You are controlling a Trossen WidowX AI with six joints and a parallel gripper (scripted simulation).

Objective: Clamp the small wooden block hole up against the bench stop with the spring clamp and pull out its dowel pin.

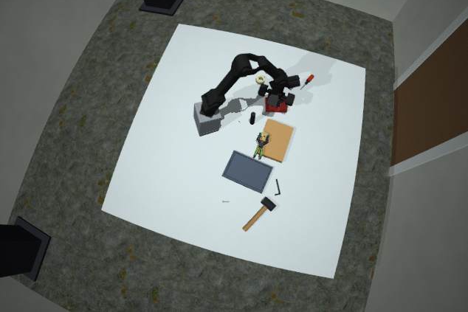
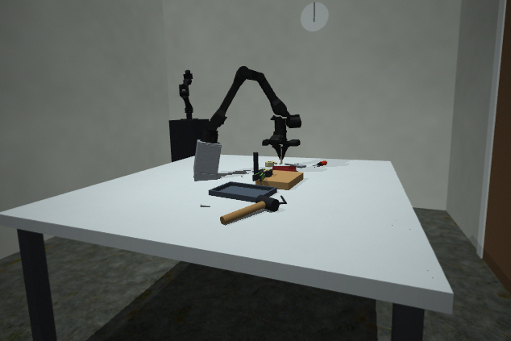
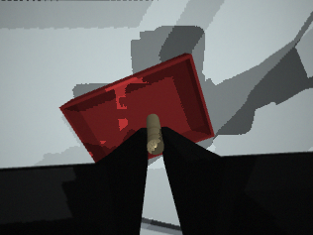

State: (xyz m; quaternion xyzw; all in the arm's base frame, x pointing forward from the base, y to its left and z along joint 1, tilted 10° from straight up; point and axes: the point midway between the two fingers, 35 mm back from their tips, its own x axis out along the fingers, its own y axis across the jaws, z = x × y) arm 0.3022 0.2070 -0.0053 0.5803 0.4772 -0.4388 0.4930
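Right now the red tray is 10 cm below my hand, 1 cm to the left of it and 1 cm ahead of it. Round my hand: dowel pin: 4 cm below; then scraper: 18 cm to the left, 10 cm below, 3 cm ahead; then small wooden block: 20 cm to the right, 6 cm below.
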